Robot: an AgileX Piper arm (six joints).
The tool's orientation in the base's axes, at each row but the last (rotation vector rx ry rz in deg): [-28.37 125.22 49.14]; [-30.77 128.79 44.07]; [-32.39 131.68 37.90]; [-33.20 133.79 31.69]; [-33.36 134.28 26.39]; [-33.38 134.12 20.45]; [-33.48 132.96 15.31]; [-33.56 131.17 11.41]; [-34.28 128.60 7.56]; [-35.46 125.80 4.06]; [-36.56 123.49 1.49]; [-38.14 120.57 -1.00]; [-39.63 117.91 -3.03]
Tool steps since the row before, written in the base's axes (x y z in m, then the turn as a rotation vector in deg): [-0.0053 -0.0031 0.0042 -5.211 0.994 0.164]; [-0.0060 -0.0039 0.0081 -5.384 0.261 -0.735]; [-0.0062 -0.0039 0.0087 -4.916 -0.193 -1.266]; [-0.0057 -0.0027 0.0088 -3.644 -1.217 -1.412]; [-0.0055 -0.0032 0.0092 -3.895 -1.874 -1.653]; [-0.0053 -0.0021 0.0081 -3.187 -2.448 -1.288]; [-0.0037 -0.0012 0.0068 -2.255 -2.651 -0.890]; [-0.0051 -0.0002 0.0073 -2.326 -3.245 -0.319]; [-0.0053 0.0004 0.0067 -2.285 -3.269 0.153]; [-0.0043 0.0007 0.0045 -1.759 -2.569 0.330]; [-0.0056 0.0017 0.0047 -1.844 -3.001 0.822]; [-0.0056 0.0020 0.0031 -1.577 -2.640 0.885]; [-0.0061 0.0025 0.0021 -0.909 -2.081 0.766]
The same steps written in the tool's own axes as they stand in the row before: [0.0007 0.0026 -0.0069 3.249 3.730 -1.924]; [-0.0012 0.0035 -0.0102 4.127 2.953 -1.961]; [-0.0011 0.0030 -0.0109 4.276 2.182 -1.661]; [-0.0014 0.0029 -0.0103 3.768 0.635 -1.467]; [-0.0016 0.0017 -0.0109 4.288 0.174 -1.733]; [-0.0014 0.0016 -0.0097 3.747 -0.639 -1.832]; [-0.0019 0.0009 -0.0075 2.943 -1.257 -1.632]; [-0.0020 0.0020 -0.0085 2.791 -1.766 -2.265]; [-0.0020 0.0022 -0.0080 2.434 -1.851 -2.565]; [-0.0013 0.0019 -0.0058 1.737 -1.504 -2.127]; [-0.0015 0.0031 -0.0067 1.597 -1.941 -2.601]; [-0.0008 0.0035 -0.0057 1.260 -1.769 -2.350]; [-0.0004 0.0042 -0.0055 0.805 -1.566 -1.625]
